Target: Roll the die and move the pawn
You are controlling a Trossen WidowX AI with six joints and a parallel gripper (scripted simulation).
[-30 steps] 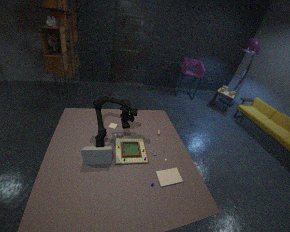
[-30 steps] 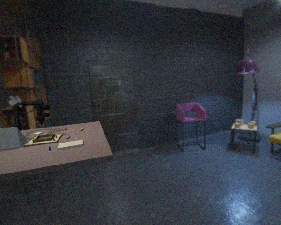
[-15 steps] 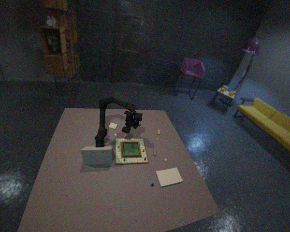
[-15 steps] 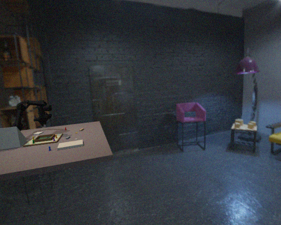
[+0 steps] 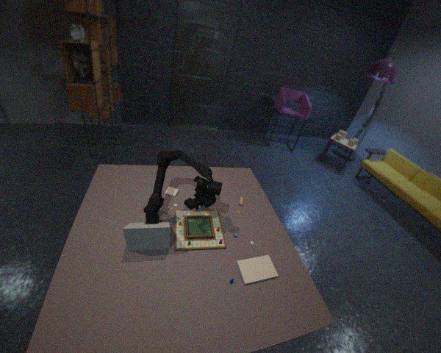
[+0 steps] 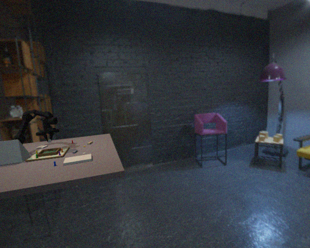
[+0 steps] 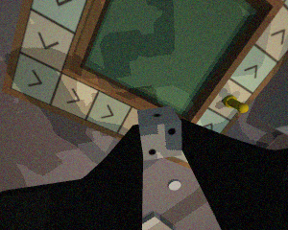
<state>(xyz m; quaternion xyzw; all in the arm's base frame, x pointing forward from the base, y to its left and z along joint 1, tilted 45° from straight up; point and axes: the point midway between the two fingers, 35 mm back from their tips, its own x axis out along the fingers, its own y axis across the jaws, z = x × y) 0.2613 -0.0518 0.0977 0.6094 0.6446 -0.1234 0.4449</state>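
The orange pawn is 110 mm to the right of my gripper tip, 100 mm ahead of it and 80 mm below it. Also, from my gripper tip: green pawn (160 mm to the right, 90 mm behind, 80 mm below); green tray (100 mm below, 70 mm to the right, 10 mm behind); die (right at my gripper tip).
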